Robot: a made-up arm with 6 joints.
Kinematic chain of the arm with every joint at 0, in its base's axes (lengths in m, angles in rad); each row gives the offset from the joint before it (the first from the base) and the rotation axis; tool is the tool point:
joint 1: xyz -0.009 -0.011 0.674 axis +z
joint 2: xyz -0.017 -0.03 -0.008 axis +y
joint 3: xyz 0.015 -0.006 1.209 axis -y
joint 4: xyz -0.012 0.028 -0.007 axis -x
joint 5: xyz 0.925 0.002 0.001 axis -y
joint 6: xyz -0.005 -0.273 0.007 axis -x
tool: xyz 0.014 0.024 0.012
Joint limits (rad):
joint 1: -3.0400..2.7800
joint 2: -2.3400..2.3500
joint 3: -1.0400..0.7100
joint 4: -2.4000..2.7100
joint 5: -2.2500..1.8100
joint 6: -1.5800..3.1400
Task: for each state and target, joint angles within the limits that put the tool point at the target. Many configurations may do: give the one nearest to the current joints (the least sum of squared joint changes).
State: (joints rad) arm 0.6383 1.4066 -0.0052 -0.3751 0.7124 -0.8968
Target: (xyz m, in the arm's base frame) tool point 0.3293 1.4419 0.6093
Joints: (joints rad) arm 1.5203 0.9453 0.0470 -0.3985 0.7251 -0.8814
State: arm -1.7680 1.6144 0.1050 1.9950 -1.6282 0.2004
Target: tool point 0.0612 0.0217 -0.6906
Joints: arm -1.0102 2.3500 -0.4865 1.9496 -1.5419 -0.0785
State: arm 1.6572 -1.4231 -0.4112 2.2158 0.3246 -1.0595
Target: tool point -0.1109 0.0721 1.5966
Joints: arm 1.4752 -0.7914 -0.9719 1.8853 0.3016 -1.0327
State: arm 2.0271 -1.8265 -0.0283 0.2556 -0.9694 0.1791
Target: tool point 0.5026 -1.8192 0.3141
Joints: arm 1.7216 -2.2058 0.4538 0.3894 -0.9603 0.1622
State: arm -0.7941 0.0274 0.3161 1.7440 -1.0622 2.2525
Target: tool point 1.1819 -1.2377 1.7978
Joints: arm -0.8103 0.7292 0.6961 1.7210 -1.0242 2.2908
